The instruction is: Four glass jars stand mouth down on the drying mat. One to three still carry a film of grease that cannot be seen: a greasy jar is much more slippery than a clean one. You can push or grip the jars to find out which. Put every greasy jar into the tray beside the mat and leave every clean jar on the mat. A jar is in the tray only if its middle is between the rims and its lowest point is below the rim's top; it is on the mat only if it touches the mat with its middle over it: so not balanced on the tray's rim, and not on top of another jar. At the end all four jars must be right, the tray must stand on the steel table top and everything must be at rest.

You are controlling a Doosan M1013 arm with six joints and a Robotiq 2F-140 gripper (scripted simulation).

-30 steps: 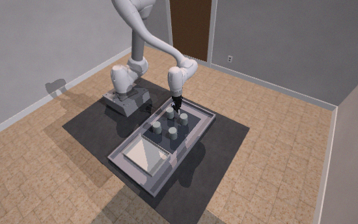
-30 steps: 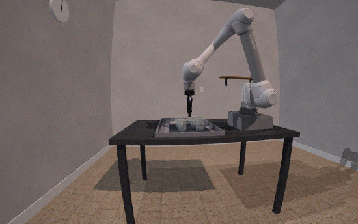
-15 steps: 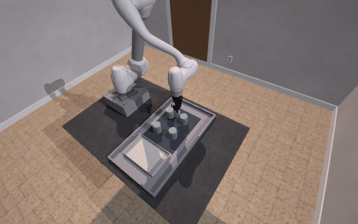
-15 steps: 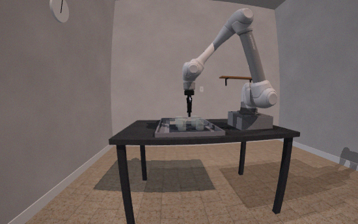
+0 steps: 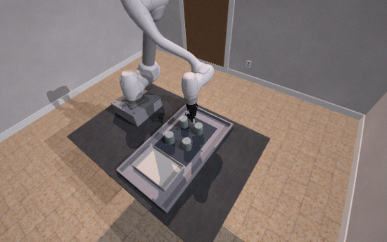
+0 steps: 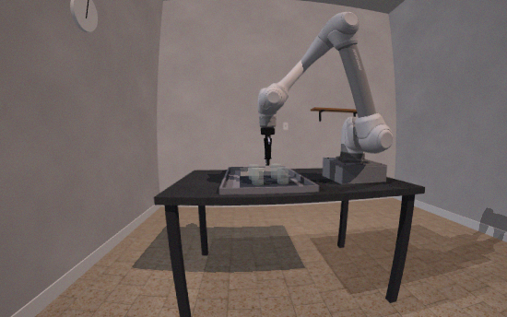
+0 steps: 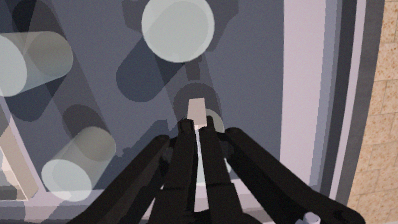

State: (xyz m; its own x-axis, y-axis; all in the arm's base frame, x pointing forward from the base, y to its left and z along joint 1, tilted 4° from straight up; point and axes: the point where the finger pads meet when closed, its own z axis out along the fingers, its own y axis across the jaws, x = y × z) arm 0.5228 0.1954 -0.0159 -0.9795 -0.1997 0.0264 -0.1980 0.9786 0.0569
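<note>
Now: the dark drying mat 10 cm below my hand, 9 cm to the right of it and 2 cm ahead of it. The rest, counted from my hand: tray: 40 cm to the right, 10 cm below, 8 cm ahead.
</note>
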